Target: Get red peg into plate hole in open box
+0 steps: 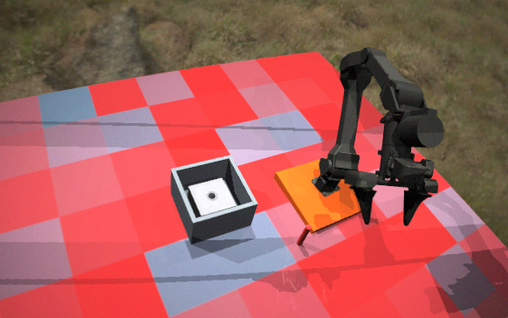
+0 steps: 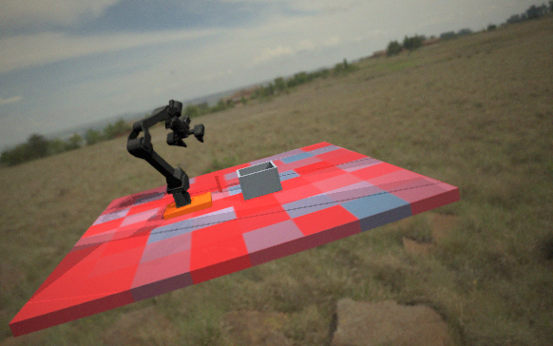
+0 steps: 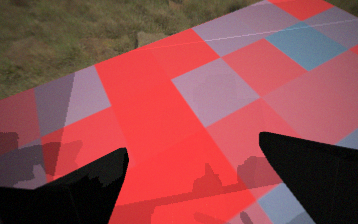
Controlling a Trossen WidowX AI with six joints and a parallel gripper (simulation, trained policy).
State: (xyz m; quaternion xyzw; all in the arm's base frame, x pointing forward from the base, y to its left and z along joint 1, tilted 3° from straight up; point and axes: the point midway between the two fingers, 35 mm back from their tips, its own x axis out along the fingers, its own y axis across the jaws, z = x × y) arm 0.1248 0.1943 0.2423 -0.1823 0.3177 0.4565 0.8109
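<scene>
My gripper tip is 190 mm above the red peg, 130 mm to the left of it and 40 mm short of it. Also, from my gripper tip: dark grey box 320 mm to the right, 200 mm below, 190 mm ahead; then plate 320 mm to the right, 190 mm ahead, 180 mm below.
</scene>
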